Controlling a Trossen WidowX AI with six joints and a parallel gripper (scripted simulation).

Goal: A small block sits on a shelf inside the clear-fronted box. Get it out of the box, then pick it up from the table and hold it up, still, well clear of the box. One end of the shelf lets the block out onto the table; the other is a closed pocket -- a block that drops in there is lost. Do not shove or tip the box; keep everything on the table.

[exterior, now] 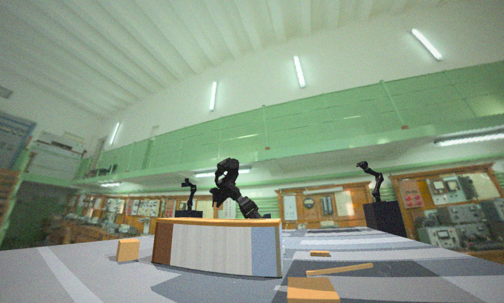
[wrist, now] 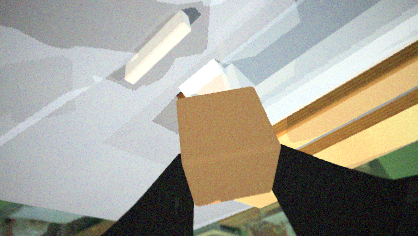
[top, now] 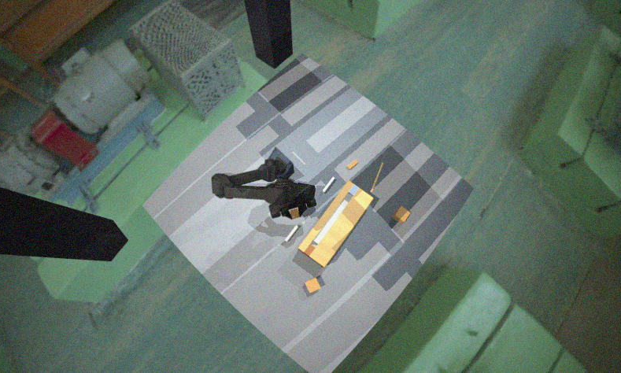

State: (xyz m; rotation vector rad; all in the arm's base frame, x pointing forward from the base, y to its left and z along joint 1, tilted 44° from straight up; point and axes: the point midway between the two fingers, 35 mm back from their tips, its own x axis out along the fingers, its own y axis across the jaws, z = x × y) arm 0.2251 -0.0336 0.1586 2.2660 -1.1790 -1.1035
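My gripper tip is now 1 cm to the right of the block, 1 cm below it and 1 cm past it. Round my gripper tip: clear-fronted box: 11 cm below, 11 cm ahead, 10 cm to the left; then thin orange stick: 44 cm to the left, 17 cm below, 15 cm ahead; then small flat piece: 41 cm to the left, 17 cm below, 2 cm ahead.
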